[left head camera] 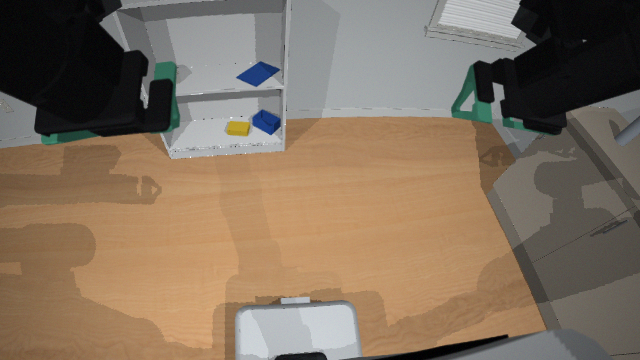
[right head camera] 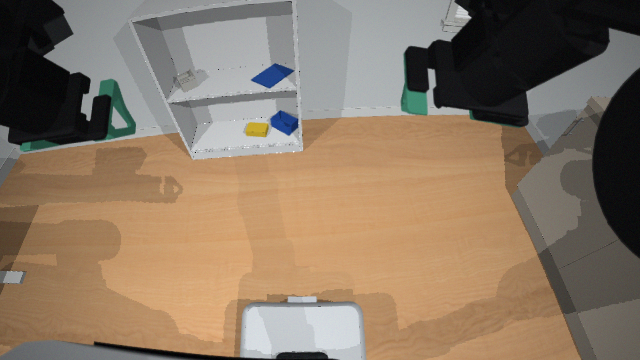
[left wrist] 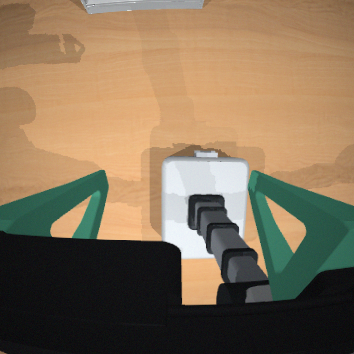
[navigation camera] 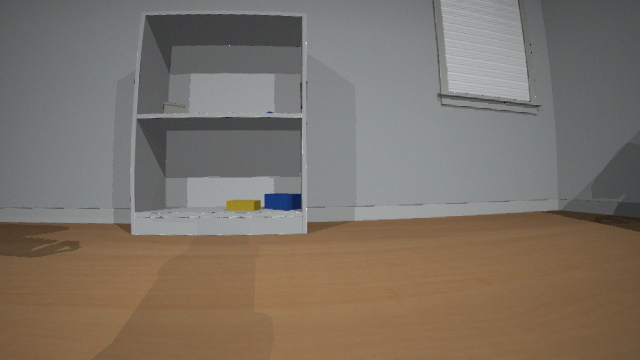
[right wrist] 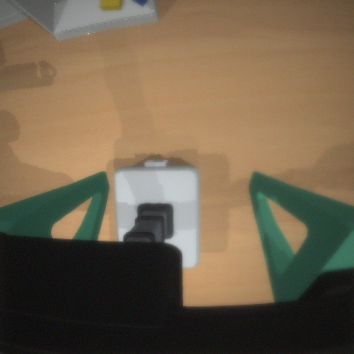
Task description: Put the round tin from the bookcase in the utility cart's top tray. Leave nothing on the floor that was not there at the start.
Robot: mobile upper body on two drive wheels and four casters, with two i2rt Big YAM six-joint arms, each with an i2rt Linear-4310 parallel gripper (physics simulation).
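Frame: origin at the left arm's base, x ahead, y left, z up, level; millimetres.
Seen in the pictures: left gripper, fingertip midpoint: (left head camera: 140,125) (right head camera: 106,133) (left wrist: 177,177); right gripper, fingertip midpoint: (left head camera: 479,117) (right head camera: 438,110) (right wrist: 178,178).
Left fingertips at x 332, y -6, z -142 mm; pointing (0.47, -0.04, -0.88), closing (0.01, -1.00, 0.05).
Observation:
A point is followed by its place in that frame.
The white bookcase (left head camera: 225,150) {x 1350, y 183, z -1363 mm} (right head camera: 245,152) {x 1350, y 179, z -1378 mm} (navigation camera: 220,226) {x 1350, y 168, z -1371 mm} stands against the wall, left of centre in the head and navigation views. No round tin can be made out on its two visible shelves. The utility cart does not show in any view. My left gripper (left head camera: 120,120) {x 333, y -6, z -142 mm} (right head camera: 75,131) (left wrist: 177,177) {x 333, y -6, z -142 mm} is open and empty, raised in front of the bookcase's left side in the left head view. My right gripper (left head camera: 500,121) (right head camera: 450,112) {x 348, y -439, z -133 mm} (right wrist: 178,178) {x 348, y -439, z -133 mm} is open and empty, raised to the right of the bookcase.
A blue flat piece (left head camera: 258,74) {x 1479, y -56, z -854 mm} and a small pale basket (right head camera: 186,80) {x 1407, y 434, z -790 mm} lie on the upper shelf. A yellow block (navigation camera: 243,205) {x 1430, y 86, z -1285 mm} and blue box (navigation camera: 282,201) {x 1450, y -99, z -1268 mm} are below. A beige cabinet (left head camera: 590,270) {x 194, y -1704, z -917 mm} stands right, with a pale cylinder (left head camera: 628,132) {x 709, y -1844, z -426 mm} above it. My white base (left wrist: 180,175) {x 213, y -74, z -1150 mm} is below.

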